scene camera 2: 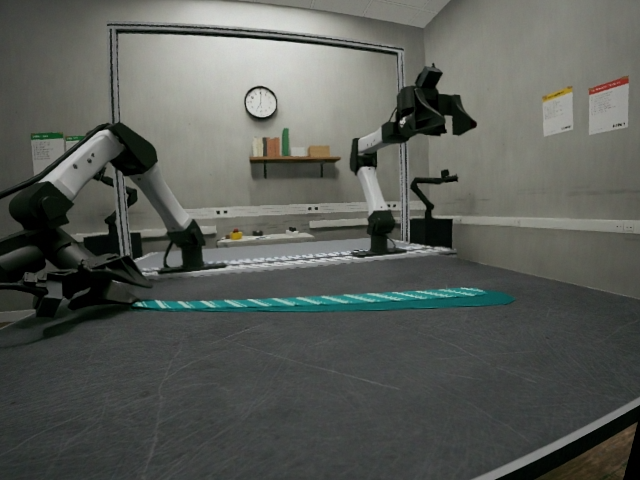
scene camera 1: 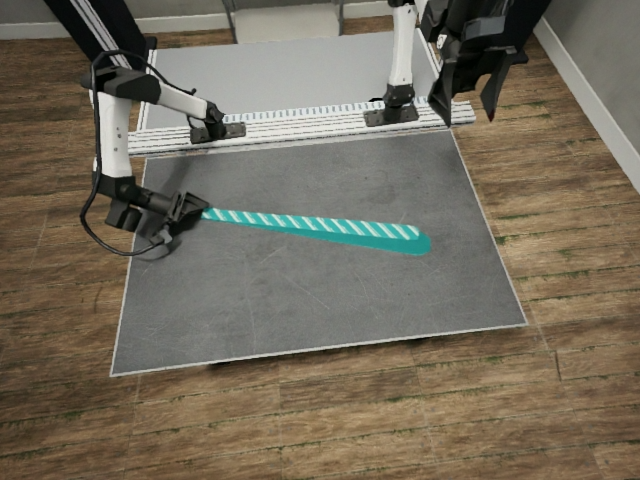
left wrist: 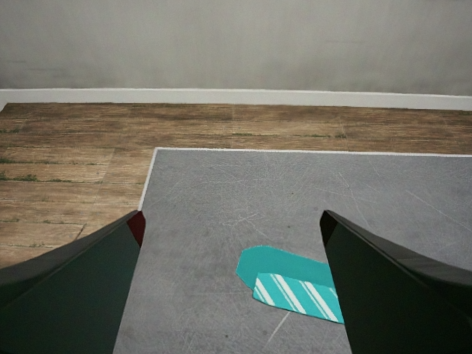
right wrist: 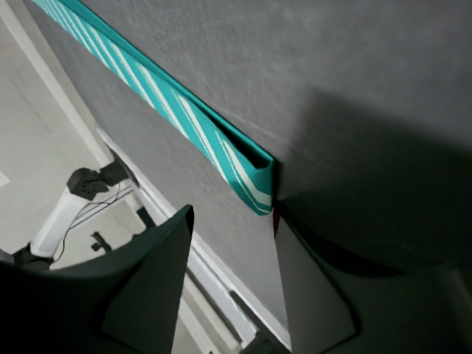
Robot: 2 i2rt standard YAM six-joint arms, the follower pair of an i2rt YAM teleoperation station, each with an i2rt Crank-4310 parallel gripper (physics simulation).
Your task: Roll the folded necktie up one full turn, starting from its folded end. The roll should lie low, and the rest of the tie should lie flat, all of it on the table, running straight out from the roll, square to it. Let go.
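The teal necktie with white stripes (scene camera 1: 310, 223) (scene camera 2: 310, 300) (left wrist: 297, 295) (right wrist: 165, 100) lies doubled and low on the table, its striped layer over a plain teal layer that shows along one edge and at the wide end. Its narrow folded end is at the left in both scene views; no roll shows. My right gripper (scene camera 1: 203, 211) (scene camera 2: 141, 295) (right wrist: 233, 209) is open, low at this folded end; in the right wrist view the fold lies right beside the right-hand fingertip. Contact is unclear. My left gripper (scene camera 1: 469, 121) (scene camera 2: 459, 129) (left wrist: 232, 214) is open and empty, raised high.
The grey table (scene camera 1: 310, 320) (scene camera 2: 320, 403) has a pale rim. The arm bases stand on a white rail (scene camera 1: 299, 126) along its far edge in scene camera 1. The right arm's cable (scene camera 1: 82, 206) loops beside that arm. A wall shelf (scene camera 2: 294, 159) hangs behind the table.
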